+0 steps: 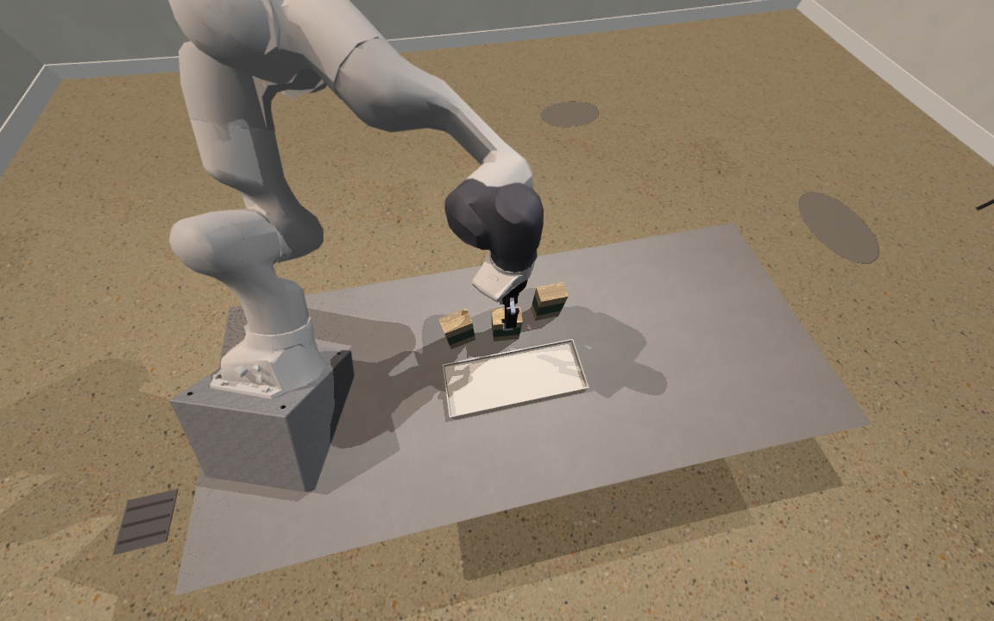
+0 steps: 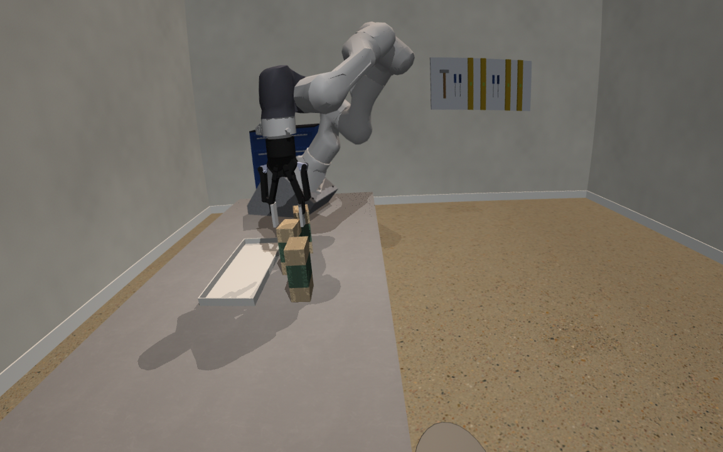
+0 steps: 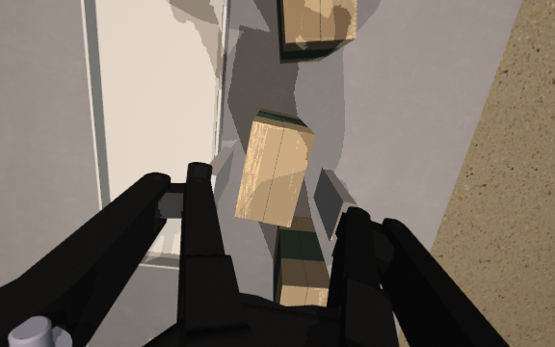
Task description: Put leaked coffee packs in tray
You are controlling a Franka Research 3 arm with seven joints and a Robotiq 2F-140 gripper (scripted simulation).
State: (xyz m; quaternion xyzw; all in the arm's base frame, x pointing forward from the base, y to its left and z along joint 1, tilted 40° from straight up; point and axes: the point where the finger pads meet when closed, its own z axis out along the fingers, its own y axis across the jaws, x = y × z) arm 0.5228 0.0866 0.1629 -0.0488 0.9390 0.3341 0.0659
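Right now the white tray is 3 cm ahead of my hand, 14 cm to the right of it and 16 cm below it.
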